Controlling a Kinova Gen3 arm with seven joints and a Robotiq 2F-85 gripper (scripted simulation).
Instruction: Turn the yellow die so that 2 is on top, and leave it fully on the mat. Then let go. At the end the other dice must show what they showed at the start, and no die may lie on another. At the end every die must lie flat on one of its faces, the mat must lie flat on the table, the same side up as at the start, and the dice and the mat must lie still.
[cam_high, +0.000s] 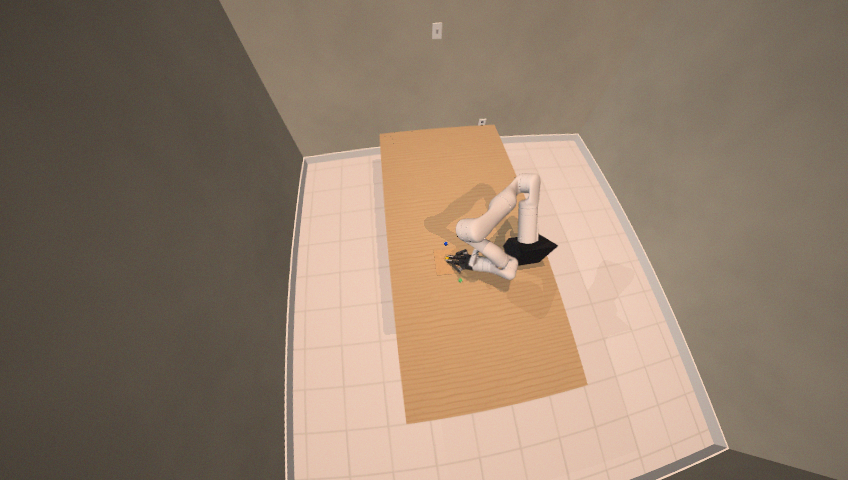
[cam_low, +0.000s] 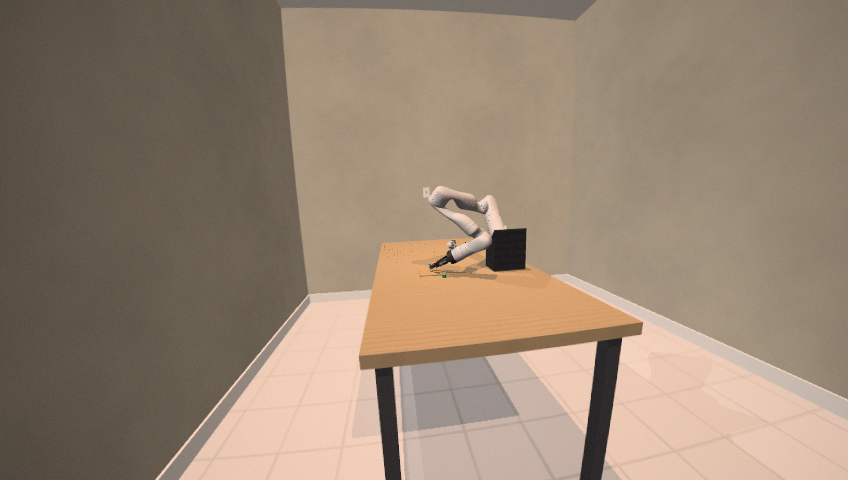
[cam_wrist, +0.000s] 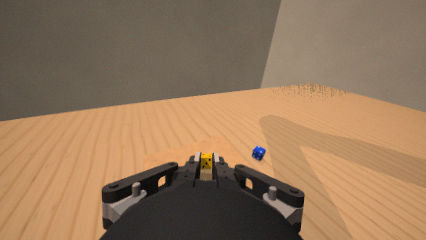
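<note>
The tan mat lies 30 mm below my hand and 10 mm ahead of it. From my hand the other things lie so: green die: 110 mm to the left, 40 mm behind, 30 mm below; blue die: 100 mm to the right, 30 mm below; yellow die: 10 mm to the right, 10 mm below, 10 mm ahead.
</note>
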